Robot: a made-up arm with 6 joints. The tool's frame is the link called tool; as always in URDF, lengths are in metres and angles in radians.
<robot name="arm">
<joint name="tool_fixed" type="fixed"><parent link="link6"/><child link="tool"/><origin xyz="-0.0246 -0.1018 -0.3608" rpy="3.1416 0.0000 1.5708"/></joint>
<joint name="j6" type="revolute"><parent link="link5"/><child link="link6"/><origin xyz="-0.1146 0.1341 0.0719" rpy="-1.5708 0.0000 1.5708"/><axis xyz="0 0 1"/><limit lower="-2.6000" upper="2.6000"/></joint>
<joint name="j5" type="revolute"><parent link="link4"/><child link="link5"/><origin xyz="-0.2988 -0.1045 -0.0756" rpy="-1.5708 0.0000 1.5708"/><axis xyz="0 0 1"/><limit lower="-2.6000" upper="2.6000"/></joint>
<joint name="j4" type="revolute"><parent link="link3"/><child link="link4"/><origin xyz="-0.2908 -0.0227 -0.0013" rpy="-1.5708 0.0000 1.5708"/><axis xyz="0 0 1"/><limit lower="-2.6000" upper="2.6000"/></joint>
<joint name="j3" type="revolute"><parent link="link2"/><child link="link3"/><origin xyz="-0.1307 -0.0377 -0.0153" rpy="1.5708 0.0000 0.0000"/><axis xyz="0 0 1"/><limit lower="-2.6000" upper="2.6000"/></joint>
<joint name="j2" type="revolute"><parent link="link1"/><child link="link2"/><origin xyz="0.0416 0.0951 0.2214" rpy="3.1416 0.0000 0.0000"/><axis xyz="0 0 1"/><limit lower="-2.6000" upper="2.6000"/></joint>
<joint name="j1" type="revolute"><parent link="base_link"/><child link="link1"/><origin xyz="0.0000 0.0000 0.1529" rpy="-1.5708 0.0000 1.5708"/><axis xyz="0 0 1"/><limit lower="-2.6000" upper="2.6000"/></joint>
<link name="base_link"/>
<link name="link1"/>
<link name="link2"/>
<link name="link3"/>
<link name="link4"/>
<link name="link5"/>
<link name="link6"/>
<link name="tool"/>
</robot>
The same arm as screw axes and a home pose.
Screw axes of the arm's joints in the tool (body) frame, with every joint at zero. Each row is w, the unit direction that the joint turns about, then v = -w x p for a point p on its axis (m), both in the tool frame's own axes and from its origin. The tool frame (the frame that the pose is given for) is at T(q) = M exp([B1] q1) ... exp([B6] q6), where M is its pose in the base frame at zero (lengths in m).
B1 = (-1, -0.000007, 0, 0.0000, 0.0102, 0.1948)
B2 = (1, 0.000007, 0, 0.0000, -0.1053, -0.2364)
B3 = (0, 0, -1, -0.1057, 0.4952, 0.0000)
B4 = (0.000007, -1, 0, -0.1417, 0.0000, -0.4725)
B5 = (-1, -0.000007, 0, 0.0000, 0.2462, -0.1095)
B6 = (0, 0, -1, -0.0246, 0.1018, 0.0000)
M =
1 0.000007 0 -0.7319
-0.000007 1 0 -0.1948
0 0 1 0.1631
0 0 0 1
Joint limits (rad, base to tool): -2.6000..2.6000 -2.6000..2.6000 -2.6000..2.6000 -2.6000..2.6000 -2.6000..2.6000 -2.6000..2.6000

